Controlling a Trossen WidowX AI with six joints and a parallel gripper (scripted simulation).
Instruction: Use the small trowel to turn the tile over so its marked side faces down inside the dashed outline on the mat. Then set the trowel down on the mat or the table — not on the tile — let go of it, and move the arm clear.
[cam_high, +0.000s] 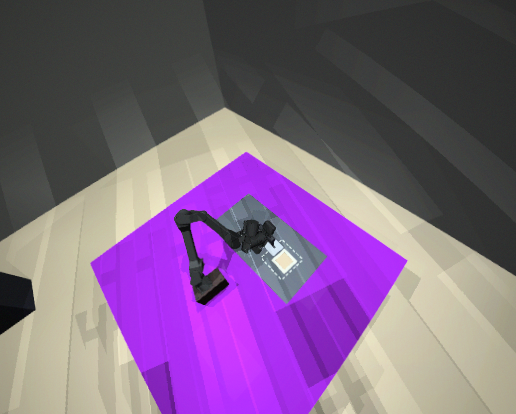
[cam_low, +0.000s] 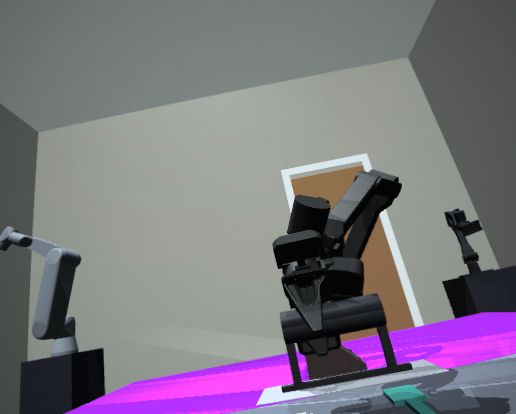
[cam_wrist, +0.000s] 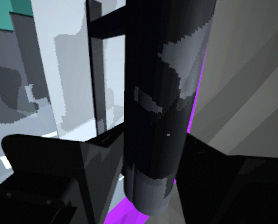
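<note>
The grey mat lies 2 cm behind my gripper tip, 4 cm to the left of it and 11 cm below it. Round my gripper tip: teal trowel 5 cm behind, 10 cm to the left, 9 cm below; white tile 3 cm behind, 13 cm to the right, 9 cm below.
</note>
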